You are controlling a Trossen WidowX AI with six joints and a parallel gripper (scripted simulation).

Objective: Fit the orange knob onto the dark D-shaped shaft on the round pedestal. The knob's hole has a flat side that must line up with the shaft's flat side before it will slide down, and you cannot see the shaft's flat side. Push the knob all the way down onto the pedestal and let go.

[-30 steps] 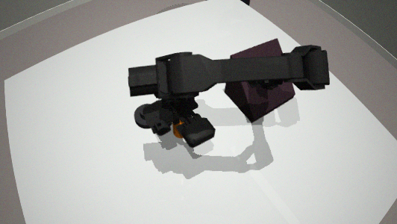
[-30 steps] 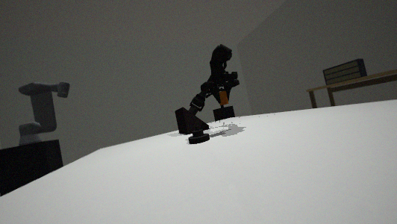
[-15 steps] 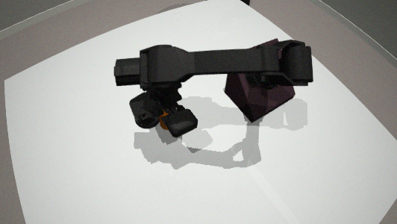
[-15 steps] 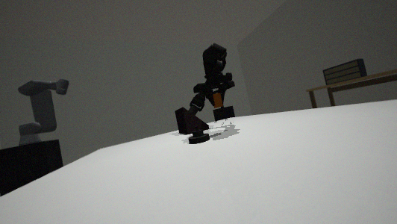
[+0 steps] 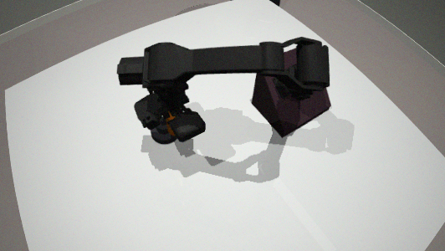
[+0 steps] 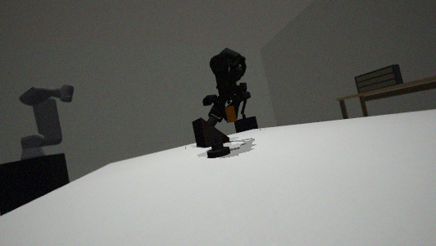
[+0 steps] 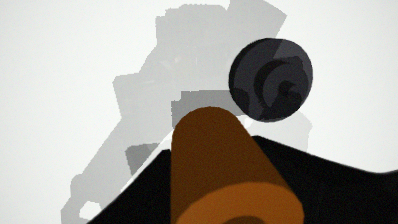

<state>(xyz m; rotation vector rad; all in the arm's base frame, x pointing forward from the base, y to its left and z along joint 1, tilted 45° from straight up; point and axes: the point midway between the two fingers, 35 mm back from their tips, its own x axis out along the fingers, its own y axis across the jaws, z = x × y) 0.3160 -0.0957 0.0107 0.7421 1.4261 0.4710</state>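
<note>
Now: the dark pedestal 1 cm behind my gripper tip, 8 cm to the right of it and 9 cm below it. From my gripper tip the other things lie so: orange knob: 2 cm above.
</note>
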